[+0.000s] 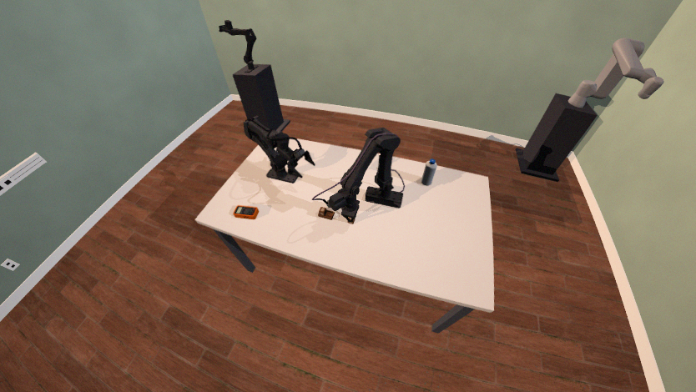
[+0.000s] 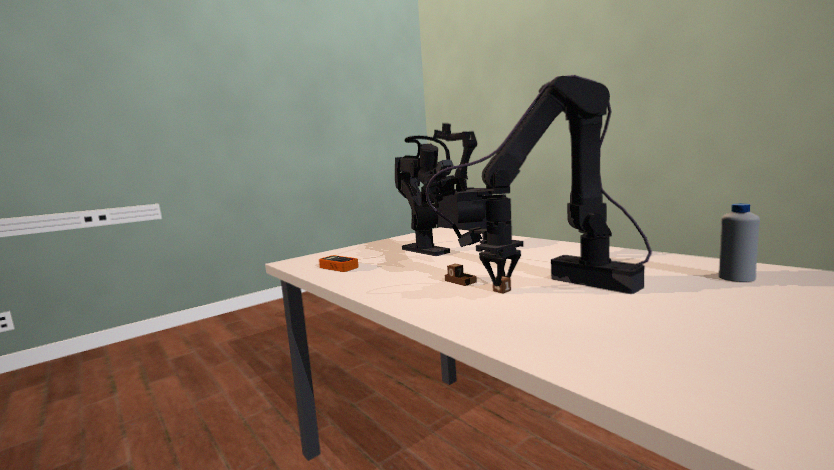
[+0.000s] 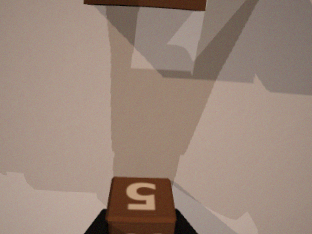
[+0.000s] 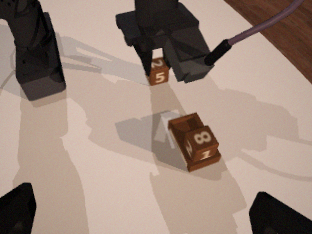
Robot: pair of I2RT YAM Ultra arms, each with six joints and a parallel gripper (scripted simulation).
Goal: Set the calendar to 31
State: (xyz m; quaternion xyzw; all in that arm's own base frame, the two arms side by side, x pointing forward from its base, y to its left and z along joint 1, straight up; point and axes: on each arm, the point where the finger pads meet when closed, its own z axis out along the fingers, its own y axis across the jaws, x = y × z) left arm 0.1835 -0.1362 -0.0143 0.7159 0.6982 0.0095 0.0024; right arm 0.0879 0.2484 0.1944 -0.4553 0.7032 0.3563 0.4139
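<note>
Right now my left hand is 14 cm to the left of the brown tray and 2 cm above it.
</note>
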